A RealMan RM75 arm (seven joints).
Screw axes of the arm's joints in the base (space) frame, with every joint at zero. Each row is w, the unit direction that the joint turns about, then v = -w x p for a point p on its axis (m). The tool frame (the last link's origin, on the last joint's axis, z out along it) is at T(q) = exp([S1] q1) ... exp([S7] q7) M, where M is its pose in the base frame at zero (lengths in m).
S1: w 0 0 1 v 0 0 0
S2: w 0 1 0 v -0.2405 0 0
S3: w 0 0 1 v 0 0 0
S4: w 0 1 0 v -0.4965 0 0
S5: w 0 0 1 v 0 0 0
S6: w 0 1 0 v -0.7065 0 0
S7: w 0 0 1 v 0 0 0
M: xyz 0 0 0.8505 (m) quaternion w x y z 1 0 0 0
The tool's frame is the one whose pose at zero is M.
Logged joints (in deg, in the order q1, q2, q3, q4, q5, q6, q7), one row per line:
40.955 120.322 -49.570 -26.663 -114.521 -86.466 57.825
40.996 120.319 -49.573 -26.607 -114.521 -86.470 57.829
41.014 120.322 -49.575 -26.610 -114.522 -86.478 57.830
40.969 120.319 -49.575 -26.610 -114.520 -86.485 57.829
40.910 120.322 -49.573 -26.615 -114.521 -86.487 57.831
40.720 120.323 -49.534 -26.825 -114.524 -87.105 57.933
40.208 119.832 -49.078 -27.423 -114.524 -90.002 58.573
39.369 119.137 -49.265 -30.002 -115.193 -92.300 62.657
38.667 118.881 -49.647 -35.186 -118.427 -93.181 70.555
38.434 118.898 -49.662 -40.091 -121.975 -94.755 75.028
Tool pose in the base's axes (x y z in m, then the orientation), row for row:
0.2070 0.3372 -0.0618 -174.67 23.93 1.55
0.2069 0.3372 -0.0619 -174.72 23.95 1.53
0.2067 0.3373 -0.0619 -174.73 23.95 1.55
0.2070 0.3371 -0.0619 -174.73 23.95 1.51
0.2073 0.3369 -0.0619 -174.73 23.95 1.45
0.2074 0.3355 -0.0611 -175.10 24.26 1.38
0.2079 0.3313 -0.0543 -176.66 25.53 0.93
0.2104 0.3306 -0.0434 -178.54 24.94 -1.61
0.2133 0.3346 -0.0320 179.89 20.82 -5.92
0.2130 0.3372 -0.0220 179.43 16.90 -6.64
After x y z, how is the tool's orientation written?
As angles about the fixed x, y, z axes (roll, pitch, yaw), in degrees.
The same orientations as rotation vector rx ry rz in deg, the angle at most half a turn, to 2 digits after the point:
-171.28 -0.63 36.40
-171.32 -0.61 36.44
-171.33 -0.65 36.44
-171.33 -0.59 36.44
-171.31 -0.50 36.43
-171.56 -0.49 36.96
-172.57 -0.26 39.13
-174.01 2.94 38.45
-175.86 9.06 32.32
-177.35 10.16 26.40

